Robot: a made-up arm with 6 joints.
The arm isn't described. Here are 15 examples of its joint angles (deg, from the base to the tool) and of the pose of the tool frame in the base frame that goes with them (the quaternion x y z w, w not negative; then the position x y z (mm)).
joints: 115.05 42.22 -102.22 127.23 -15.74 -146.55
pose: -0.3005 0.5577 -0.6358 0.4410 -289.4 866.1 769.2
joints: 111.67 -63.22 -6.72 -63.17 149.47 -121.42
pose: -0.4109 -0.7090 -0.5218 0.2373 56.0 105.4 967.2
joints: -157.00 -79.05 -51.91 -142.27 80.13 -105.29
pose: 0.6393 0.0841 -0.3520 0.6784 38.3 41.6 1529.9
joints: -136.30 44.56 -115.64 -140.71 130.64 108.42
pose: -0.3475 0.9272 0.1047 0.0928 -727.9 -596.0 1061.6
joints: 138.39 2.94 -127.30 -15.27 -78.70 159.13
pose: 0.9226 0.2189 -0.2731 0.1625 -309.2 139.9 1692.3
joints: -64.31 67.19 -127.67 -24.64 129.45 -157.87
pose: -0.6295 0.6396 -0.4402 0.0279 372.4 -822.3 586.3
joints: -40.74 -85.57 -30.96 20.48 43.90 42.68
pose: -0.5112 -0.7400 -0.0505 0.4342 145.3 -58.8 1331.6
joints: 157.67 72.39 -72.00 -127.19 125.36 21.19
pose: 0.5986 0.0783 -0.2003 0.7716 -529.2 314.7 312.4
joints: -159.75 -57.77 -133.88 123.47 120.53 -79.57
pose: -0.1917 -0.2124 0.9408 0.1817 636.2 65.9 1585.1
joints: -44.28 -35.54 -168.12 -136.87 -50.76 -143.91
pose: 0.4396 0.8527 -0.1169 0.2570 -143.3 318.8 1697.1
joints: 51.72 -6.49 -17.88 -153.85 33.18 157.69
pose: -0.0737 -0.7213 0.6849 0.0723 256.8 312.3 647.0
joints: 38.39 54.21 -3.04 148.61 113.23 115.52
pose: -0.0522 0.6489 -0.6541 0.3853 84.2 128.3 413.0
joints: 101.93 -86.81 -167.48 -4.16 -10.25 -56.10
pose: -0.5945 -0.5432 -0.5917 0.0386 189.1 -1104.5 862.5
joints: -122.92 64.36 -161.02 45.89 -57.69 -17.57
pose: 0.9420 -0.3311 -0.0287 0.0474 -563.9 -756.1 1193.5
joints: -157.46 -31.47 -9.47 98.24 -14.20 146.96
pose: -0.0563 -0.1094 0.3846 0.9149 -374.5 -45.4 830.7
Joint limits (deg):
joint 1: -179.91..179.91
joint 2: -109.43..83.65
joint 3: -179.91..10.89
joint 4: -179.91..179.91
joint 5: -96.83..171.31
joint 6: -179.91..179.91
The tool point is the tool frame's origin. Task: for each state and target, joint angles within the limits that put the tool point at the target. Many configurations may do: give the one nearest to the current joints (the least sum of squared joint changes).
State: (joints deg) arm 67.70 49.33 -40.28 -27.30 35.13 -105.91
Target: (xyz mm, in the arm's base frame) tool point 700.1 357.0 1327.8
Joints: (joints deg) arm 25.08 -1.37 -85.08 -24.26 29.06 -106.16
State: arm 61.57 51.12 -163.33 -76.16 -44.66 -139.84
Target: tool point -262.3 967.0 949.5
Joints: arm 94.13 68.00 -153.85 -79.03 -42.47 -140.05
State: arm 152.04 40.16 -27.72 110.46 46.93 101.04
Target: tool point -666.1 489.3 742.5
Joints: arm 141.08 24.48 -66.29 111.13 47.85 100.98
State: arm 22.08 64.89 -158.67 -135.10 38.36 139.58
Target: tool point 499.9 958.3 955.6
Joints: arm 60.59 53.57 -139.08 -134.83 17.48 139.32
